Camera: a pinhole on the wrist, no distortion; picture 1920 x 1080 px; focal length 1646.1 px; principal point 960.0 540.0 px. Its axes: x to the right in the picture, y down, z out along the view. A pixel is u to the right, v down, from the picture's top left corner.
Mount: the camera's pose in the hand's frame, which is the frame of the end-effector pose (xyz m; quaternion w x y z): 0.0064 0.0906 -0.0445 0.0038 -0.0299 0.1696 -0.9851
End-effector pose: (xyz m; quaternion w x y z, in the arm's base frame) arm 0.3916 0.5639 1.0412 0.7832 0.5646 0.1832 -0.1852
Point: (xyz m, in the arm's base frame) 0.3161 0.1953 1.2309
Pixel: 1568 270
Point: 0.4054 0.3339 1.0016
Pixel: 816 1022
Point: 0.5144 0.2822 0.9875
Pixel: 352 749
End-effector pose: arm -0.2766 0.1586 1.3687 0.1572 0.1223 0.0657 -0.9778
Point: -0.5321 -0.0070 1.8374
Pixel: 614 144
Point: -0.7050 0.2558 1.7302
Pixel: 296 1041
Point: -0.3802 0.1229 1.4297
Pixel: 202 1012
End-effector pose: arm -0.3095 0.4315 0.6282 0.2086 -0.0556 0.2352 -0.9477
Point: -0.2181 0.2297 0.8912
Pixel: 1071 42
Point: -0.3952 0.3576 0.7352
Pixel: 151 1025
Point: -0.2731 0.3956 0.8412
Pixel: 1188 851
